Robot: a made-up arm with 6 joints. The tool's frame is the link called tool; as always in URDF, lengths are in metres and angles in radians. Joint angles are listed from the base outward.
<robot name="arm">
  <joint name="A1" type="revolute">
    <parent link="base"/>
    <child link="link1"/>
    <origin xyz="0.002 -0.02 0.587" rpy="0 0 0"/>
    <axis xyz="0 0 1"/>
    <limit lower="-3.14" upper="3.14"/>
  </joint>
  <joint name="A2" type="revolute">
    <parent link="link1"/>
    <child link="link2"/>
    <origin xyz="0.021 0.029 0.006" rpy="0 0 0"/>
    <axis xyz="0 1 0"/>
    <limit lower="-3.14" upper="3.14"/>
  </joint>
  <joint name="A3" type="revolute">
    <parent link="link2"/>
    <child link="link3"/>
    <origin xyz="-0.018 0.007 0.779" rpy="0 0 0"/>
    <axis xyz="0 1 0"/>
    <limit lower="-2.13" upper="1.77"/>
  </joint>
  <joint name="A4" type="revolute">
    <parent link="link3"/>
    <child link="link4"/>
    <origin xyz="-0.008 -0.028 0.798" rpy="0 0 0"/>
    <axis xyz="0 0 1"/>
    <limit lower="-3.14" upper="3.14"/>
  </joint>
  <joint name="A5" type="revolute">
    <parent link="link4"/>
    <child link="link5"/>
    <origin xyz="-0.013 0.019 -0.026" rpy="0 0 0"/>
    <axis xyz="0 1 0"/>
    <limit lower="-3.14" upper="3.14"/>
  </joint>
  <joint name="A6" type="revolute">
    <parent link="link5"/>
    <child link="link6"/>
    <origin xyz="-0.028 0.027 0.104" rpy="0 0 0"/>
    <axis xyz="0 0 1"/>
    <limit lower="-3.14" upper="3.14"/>
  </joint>
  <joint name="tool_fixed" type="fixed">
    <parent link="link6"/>
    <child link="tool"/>
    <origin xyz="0.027 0.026 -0.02" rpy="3.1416 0 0"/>
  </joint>
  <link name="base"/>
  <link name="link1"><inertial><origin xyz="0.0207 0.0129 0.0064"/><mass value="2.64"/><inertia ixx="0.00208" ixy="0" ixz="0" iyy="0.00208" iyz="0" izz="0.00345"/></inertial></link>
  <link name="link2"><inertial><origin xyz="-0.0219 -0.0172 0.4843"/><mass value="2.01"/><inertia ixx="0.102" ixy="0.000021" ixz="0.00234" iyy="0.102" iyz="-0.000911" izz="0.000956"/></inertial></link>
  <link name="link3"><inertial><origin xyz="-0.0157 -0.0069 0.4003"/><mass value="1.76"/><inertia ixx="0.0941" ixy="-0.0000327" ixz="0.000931" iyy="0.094" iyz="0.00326" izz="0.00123"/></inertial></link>
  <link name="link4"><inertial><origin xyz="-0.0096 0.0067 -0.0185"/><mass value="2.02"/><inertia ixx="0.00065" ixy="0" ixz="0" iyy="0.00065" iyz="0" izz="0.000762"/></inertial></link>
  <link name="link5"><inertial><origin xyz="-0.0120 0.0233 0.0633"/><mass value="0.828"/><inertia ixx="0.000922" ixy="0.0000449" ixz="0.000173" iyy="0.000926" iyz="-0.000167" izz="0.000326"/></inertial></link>
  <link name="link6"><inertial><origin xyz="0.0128 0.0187 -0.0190"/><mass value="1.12"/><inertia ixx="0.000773" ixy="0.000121" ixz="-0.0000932" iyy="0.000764" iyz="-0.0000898" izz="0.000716"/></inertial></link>
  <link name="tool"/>
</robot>
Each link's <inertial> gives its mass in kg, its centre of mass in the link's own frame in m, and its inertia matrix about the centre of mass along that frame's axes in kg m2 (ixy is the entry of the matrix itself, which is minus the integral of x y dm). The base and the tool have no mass. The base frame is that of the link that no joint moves.
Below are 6 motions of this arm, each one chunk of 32 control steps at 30 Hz.
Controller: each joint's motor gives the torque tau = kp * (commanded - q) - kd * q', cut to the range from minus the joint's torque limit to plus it. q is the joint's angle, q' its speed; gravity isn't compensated. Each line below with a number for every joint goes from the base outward.
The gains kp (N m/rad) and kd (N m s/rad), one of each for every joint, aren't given. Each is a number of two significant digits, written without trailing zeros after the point. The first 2 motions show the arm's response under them.
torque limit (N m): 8.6 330 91 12 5.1 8.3
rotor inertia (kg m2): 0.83 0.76 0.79 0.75 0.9 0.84
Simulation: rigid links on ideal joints. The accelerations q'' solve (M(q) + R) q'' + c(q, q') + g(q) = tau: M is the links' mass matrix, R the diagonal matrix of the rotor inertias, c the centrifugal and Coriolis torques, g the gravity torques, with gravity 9.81 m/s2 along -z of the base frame. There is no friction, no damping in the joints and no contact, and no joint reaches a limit. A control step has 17 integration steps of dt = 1/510 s. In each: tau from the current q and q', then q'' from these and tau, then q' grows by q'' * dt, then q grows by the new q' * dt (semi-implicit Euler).
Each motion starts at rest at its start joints. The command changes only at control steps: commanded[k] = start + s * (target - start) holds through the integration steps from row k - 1 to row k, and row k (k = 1, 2, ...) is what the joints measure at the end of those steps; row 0 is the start. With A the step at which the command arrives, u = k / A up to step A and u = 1 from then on. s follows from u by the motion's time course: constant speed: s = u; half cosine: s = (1 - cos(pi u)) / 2; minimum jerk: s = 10 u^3 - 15 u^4 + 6 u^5; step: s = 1 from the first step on.
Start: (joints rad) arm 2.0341 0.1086 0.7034 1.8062 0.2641 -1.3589
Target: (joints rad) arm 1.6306 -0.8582 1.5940 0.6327 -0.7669 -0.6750
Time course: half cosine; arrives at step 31
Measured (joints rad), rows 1 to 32:
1: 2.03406 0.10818 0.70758 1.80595 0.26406 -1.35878
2: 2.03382 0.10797 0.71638 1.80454 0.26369 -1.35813
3: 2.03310 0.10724 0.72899 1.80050 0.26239 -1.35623
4: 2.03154 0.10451 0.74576 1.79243 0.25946 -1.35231
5: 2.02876 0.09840 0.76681 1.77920 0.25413 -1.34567
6: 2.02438 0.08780 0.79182 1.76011 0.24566 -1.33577
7: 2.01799 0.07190 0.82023 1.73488 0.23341 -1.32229
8: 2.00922 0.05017 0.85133 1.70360 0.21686 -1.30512
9: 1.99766 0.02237 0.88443 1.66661 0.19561 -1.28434
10: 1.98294 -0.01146 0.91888 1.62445 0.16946 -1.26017
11: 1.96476 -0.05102 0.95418 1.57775 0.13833 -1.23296
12: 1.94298 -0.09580 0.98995 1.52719 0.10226 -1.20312
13: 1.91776 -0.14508 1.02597 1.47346 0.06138 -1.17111
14: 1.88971 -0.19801 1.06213 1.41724 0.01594 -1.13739
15: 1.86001 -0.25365 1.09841 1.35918 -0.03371 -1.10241
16: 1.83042 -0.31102 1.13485 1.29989 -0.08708 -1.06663
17: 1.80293 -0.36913 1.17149 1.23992 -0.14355 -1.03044
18: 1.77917 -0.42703 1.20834 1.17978 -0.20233 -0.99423
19: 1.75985 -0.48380 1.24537 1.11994 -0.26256 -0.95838
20: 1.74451 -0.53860 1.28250 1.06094 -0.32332 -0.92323
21: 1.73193 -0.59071 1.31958 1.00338 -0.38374 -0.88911
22: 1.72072 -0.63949 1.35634 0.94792 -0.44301 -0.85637
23: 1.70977 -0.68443 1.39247 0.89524 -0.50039 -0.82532
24: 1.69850 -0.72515 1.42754 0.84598 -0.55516 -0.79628
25: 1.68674 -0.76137 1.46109 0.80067 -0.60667 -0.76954
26: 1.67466 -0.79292 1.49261 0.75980 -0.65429 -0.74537
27: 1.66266 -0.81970 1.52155 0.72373 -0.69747 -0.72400
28: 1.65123 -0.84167 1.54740 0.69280 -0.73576 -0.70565
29: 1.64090 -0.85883 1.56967 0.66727 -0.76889 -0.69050
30: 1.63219 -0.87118 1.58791 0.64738 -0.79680 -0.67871
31: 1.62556 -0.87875 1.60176 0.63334 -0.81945 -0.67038
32: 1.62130 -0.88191 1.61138 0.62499 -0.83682 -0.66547
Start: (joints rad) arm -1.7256 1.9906 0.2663 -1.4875 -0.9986 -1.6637
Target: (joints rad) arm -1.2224 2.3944 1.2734 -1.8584 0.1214 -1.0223
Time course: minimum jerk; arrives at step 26
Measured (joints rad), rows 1 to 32:
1: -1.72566 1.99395 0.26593 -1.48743 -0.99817 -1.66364
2: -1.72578 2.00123 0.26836 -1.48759 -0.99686 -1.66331
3: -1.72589 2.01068 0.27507 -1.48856 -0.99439 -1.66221
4: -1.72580 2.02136 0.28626 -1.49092 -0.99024 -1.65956
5: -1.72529 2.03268 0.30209 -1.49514 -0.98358 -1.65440
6: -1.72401 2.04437 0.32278 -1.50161 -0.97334 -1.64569
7: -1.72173 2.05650 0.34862 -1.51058 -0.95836 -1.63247
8: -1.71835 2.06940 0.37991 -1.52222 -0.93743 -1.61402
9: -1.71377 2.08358 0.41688 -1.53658 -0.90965 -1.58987
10: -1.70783 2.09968 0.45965 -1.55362 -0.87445 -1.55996
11: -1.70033 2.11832 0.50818 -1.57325 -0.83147 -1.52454
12: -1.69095 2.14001 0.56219 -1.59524 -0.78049 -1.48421
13: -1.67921 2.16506 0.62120 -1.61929 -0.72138 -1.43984
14: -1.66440 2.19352 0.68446 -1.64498 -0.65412 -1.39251
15: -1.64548 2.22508 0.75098 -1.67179 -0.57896 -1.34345
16: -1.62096 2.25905 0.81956 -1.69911 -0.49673 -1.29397
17: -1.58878 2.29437 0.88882 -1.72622 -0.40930 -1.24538
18: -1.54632 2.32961 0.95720 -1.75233 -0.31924 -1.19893
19: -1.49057 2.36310 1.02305 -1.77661 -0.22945 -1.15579
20: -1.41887 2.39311 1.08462 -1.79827 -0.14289 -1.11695
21: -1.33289 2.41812 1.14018 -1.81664 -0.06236 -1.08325
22: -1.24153 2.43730 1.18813 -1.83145 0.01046 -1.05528
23: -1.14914 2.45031 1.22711 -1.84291 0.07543 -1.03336
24: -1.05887 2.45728 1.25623 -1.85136 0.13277 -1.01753
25: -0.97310 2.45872 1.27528 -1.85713 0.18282 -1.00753
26: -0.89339 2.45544 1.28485 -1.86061 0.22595 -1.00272
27: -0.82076 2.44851 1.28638 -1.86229 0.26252 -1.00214
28: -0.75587 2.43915 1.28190 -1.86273 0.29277 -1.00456
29: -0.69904 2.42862 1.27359 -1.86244 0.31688 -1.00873
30: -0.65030 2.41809 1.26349 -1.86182 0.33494 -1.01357
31: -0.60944 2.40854 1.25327 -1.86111 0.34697 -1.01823
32: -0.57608 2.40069 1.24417 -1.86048 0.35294 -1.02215
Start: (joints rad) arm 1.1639 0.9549 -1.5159 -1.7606 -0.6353 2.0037
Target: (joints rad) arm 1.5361 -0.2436 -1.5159 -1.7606 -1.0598 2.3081
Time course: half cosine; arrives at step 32
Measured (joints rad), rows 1 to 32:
1: 1.16398 0.95769 -1.52050 -1.76029 -0.63571 2.00381
2: 1.16423 0.96159 -1.52765 -1.75940 -0.63729 2.00428
3: 1.16483 0.96239 -1.53249 -1.75829 -0.64040 2.00536
4: 1.16604 0.95783 -1.53380 -1.75742 -0.64519 2.00731
5: 1.16827 0.94684 -1.53213 -1.75707 -0.65169 2.01036
6: 1.17197 0.92900 -1.52864 -1.75733 -0.65984 2.01470
7: 1.17765 0.90427 -1.52454 -1.75808 -0.66955 2.02045
8: 1.18578 0.87283 -1.52075 -1.75907 -0.68069 2.02767
9: 1.19672 0.83500 -1.51786 -1.76003 -0.69315 2.03636
10: 1.21061 0.79121 -1.51620 -1.76073 -0.70680 2.04645
11: 1.22722 0.74201 -1.51588 -1.76098 -0.72149 2.05782
12: 1.24587 0.68802 -1.51686 -1.76072 -0.73707 2.07035
13: 1.26557 0.62994 -1.51904 -1.76001 -0.75338 2.08384
14: 1.28528 0.56855 -1.52224 -1.75895 -0.77022 2.09813
15: 1.30428 0.50467 -1.52626 -1.75769 -0.78744 2.11303
16: 1.32229 0.43915 -1.53090 -1.75638 -0.80488 2.12835
17: 1.33937 0.37286 -1.53595 -1.75509 -0.82243 2.14393
18: 1.35575 0.30658 -1.54121 -1.75387 -0.84001 2.15960
19: 1.37168 0.24107 -1.54652 -1.75271 -0.85756 2.17521
20: 1.38735 0.17703 -1.55172 -1.75163 -0.87503 2.19061
21: 1.40290 0.11505 -1.55672 -1.75063 -0.89235 2.20565
22: 1.41839 0.05571 -1.56141 -1.74970 -0.90947 2.22020
23: 1.43386 -0.00050 -1.56577 -1.74886 -0.92629 2.23414
24: 1.44928 -0.05309 -1.56976 -1.74812 -0.94271 2.24732
25: 1.46460 -0.10166 -1.57340 -1.74747 -0.95858 2.25963
26: 1.47972 -0.14582 -1.57668 -1.74692 -0.97378 2.27095
27: 1.49452 -0.18520 -1.57964 -1.74647 -0.98812 2.28118
28: 1.50886 -0.21949 -1.58229 -1.74611 -1.00145 2.29022
29: 1.52255 -0.24841 -1.58464 -1.74584 -1.01358 2.29798
30: 1.53540 -0.27171 -1.58671 -1.74564 -1.02434 2.30439
31: 1.54717 -0.28920 -1.58848 -1.74553 -1.03355 2.30939
32: 1.55763 -0.30073 -1.58996 -1.74548 -1.04108 2.31292

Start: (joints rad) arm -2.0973 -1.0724 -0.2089 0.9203 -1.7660 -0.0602
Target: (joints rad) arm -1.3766 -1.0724 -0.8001 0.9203 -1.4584 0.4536
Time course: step
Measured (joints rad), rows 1 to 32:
1: -2.09686 -1.05981 -0.25007 0.92066 -1.76238 -0.05456
2: -2.09561 -1.03494 -0.35077 0.92172 -1.75201 -0.03831
3: -2.09356 -1.01652 -0.47637 0.92310 -1.73501 -0.01143
4: -2.09067 -1.02273 -0.58194 0.92383 -1.71204 0.02631
5: -2.08695 -1.04964 -0.66438 0.92338 -1.68268 0.07501
6: -2.08236 -1.08794 -0.73024 0.92171 -1.64626 0.13465
7: -2.07686 -1.12924 -0.78437 0.91904 -1.60422 0.20519
8: -2.07040 -1.16714 -0.82918 0.91579 -1.55956 0.28479
9: -2.06291 -1.19712 -0.86602 0.91242 -1.51515 0.36233
10: -2.05437 -1.21587 -0.89795 0.90946 -1.47337 0.42952
11: -2.04474 -1.22325 -0.92494 0.90729 -1.43540 0.48555
12: -2.03404 -1.22169 -0.94371 0.90602 -1.40169 0.53047
13: -2.02232 -1.21471 -0.94972 0.90558 -1.37272 0.56432
14: -2.00969 -1.20528 -0.94015 0.90580 -1.34887 0.58715
15: -1.99625 -1.19256 -0.92222 0.90672 -1.32992 0.59888
16: -1.98208 -1.17671 -0.90218 0.90824 -1.31580 0.59946
17: -1.96718 -1.15941 -0.88263 0.91015 -1.30663 0.58888
18: -1.95155 -1.14253 -0.86485 0.91220 -1.30260 0.56719
19: -1.93516 -1.12762 -0.84958 0.91417 -1.30389 0.53682
20: -1.91800 -1.11575 -0.83733 0.91585 -1.31067 0.50443
21: -1.90002 -1.10749 -0.82833 0.91715 -1.32300 0.47526
22: -1.88122 -1.10296 -0.82264 0.91801 -1.34020 0.45243
23: -1.86155 -1.10193 -0.82008 0.91842 -1.36046 0.43710
24: -1.84101 -1.10393 -0.82026 0.91843 -1.38204 0.42903
25: -1.81956 -1.10829 -0.82267 0.91810 -1.40339 0.42700
26: -1.79720 -1.11424 -0.82672 0.91752 -1.42327 0.42934
27: -1.77391 -1.12101 -0.83180 0.91679 -1.44072 0.43429
28: -1.74969 -1.12786 -0.83731 0.91599 -1.45512 0.44030
29: -1.72453 -1.13419 -0.84270 0.91521 -1.46612 0.44618
30: -1.69843 -1.13952 -0.84753 0.91452 -1.47366 0.45112
31: -1.67140 -1.14356 -0.85147 0.91396 -1.47792 0.45472
32: -1.64344 -1.14618 -0.85432 0.91355 -1.47923 0.45691

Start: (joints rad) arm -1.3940 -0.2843 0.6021 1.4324 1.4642 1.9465
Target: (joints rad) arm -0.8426 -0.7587 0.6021 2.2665 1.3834 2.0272
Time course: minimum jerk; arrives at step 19
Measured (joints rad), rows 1 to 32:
1: -1.39394 -0.28585 0.60534 1.43235 1.46490 1.94651
2: -1.39326 -0.28824 0.61012 1.43289 1.46683 1.94662
3: -1.39074 -0.29125 0.61500 1.43589 1.46959 1.94698
4: -1.38454 -0.29606 0.62066 1.44404 1.47267 1.94783
5: -1.37262 -0.30418 0.62769 1.46024 1.47556 1.94945
6: -1.35388 -0.31708 0.63609 1.48694 1.47778 1.95212
7: -1.32804 -0.33599 0.64523 1.52532 1.47893 1.95601
8: -1.29557 -0.36179 0.65405 1.57577 1.47868 1.96122
9: -1.25772 -0.39488 0.66123 1.63798 1.47685 1.96766
10: -1.21651 -0.43509 0.66546 1.71088 1.47331 1.97515
11: -1.17432 -0.48167 0.66560 1.79224 1.46808 1.98338
12: -1.13330 -0.53329 0.66090 1.87836 1.46127 1.99194
13: -1.09481 -0.58807 0.65117 1.96473 1.45314 2.00040
14: -1.05932 -0.64380 0.63675 2.04692 1.44414 2.00831
15: -1.02659 -0.69804 0.61849 2.12085 1.43489 2.01527
16: -0.99605 -0.74838 0.59764 2.18319 1.42612 2.02098
17: -0.96700 -0.79265 0.57568 2.23164 1.41859 2.02524
18: -0.93879 -0.82914 0.55422 2.26531 1.41288 2.02801
19: -0.91088 -0.85682 0.53500 2.28489 1.40939 2.02935
20: -0.88353 -0.87551 0.51967 2.29287 1.40812 2.02951
21: -0.85725 -0.88567 0.50943 2.29277 1.40878 2.02882
22: -0.83245 -0.88813 0.50471 2.28810 1.41085 2.02766
23: -0.80916 -0.88400 0.50532 2.28171 1.41377 2.02637
24: -0.78707 -0.87461 0.51064 2.27547 1.41695 2.02523
25: -0.76596 -0.86141 0.51977 2.27049 1.41984 2.02442
26: -0.74575 -0.84587 0.53167 2.26714 1.42200 2.02401
27: -0.72642 -0.82940 0.54523 2.26537 1.42314 2.02398
28: -0.70810 -0.81326 0.55939 2.26483 1.42312 2.02429
29: -0.69098 -0.79851 0.57318 2.26512 1.42193 2.02484
30: -0.67534 -0.78592 0.58577 2.26582 1.41970 2.02550
31: -0.66148 -0.77603 0.59652 2.26664 1.41665 2.02619
32: -0.64972 -0.76907 0.60499 2.26737 1.41305 2.02682

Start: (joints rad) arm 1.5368 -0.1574 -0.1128 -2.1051 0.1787 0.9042
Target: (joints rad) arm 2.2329 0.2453 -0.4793 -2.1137 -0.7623 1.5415
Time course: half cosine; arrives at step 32
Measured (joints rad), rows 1 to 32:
1: 1.53690 -0.15780 -0.11358 -2.10510 0.17852 0.90430
2: 1.53756 -0.15860 -0.11602 -2.10510 0.17785 0.90488
3: 1.53960 -0.15915 -0.12046 -2.10508 0.17633 0.90661
4: 1.54385 -0.15889 -0.12702 -2.10505 0.17346 0.91016
5: 1.55108 -0.15732 -0.13558 -2.10503 0.16868 0.91618
6: 1.56186 -0.15404 -0.14591 -2.10503 0.16140 0.92510
7: 1.57655 -0.14876 -0.15771 -2.10507 0.15106 0.93721
8: 1.59530 -0.14127 -0.17068 -2.10518 0.13718 0.95258
9: 1.61807 -0.13147 -0.18454 -2.10537 0.11937 0.97112
10: 1.64463 -0.11932 -0.19903 -2.10565 0.09736 0.99261
11: 1.67461 -0.10489 -0.21393 -2.10604 0.07102 1.01674
12: 1.70744 -0.08833 -0.22907 -2.10652 0.04034 1.04315
13: 1.74245 -0.06983 -0.24430 -2.10710 0.00543 1.07145
14: 1.77886 -0.04965 -0.25954 -2.10774 -0.03349 1.10126
15: 1.81588 -0.02808 -0.27470 -2.10844 -0.07608 1.13222
16: 1.85273 -0.00545 -0.28973 -2.10915 -0.12192 1.16398
17: 1.88878 0.01792 -0.30460 -2.10984 -0.17055 1.19622
18: 1.92359 0.04166 -0.31925 -2.11049 -0.22142 1.22862
19: 1.95694 0.06544 -0.33367 -2.11107 -0.27393 1.26089
20: 1.98880 0.08891 -0.34783 -2.11157 -0.32746 1.29275
21: 2.01925 0.11175 -0.36168 -2.11199 -0.38134 1.32390
22: 2.04837 0.13366 -0.37517 -2.11236 -0.43491 1.35407
23: 2.07620 0.15438 -0.38825 -2.11268 -0.48749 1.38299
24: 2.10267 0.17366 -0.40082 -2.11296 -0.53842 1.41037
25: 2.12760 0.19129 -0.41281 -2.11319 -0.58706 1.43596
26: 2.15076 0.20711 -0.42410 -2.11338 -0.63283 1.45951
27: 2.17185 0.22098 -0.43459 -2.11351 -0.67519 1.48080
28: 2.19057 0.23279 -0.44415 -2.11358 -0.71365 1.49962
29: 2.20661 0.24249 -0.45265 -2.11359 -0.74789 1.51578
30: 2.21972 0.25003 -0.45997 -2.11353 -0.77777 1.52912
31: 2.22964 0.25539 -0.46598 -2.11342 -0.80330 1.53952
32: 2.23621 0.25858 -0.47058 -2.11327 -0.82451 1.54686

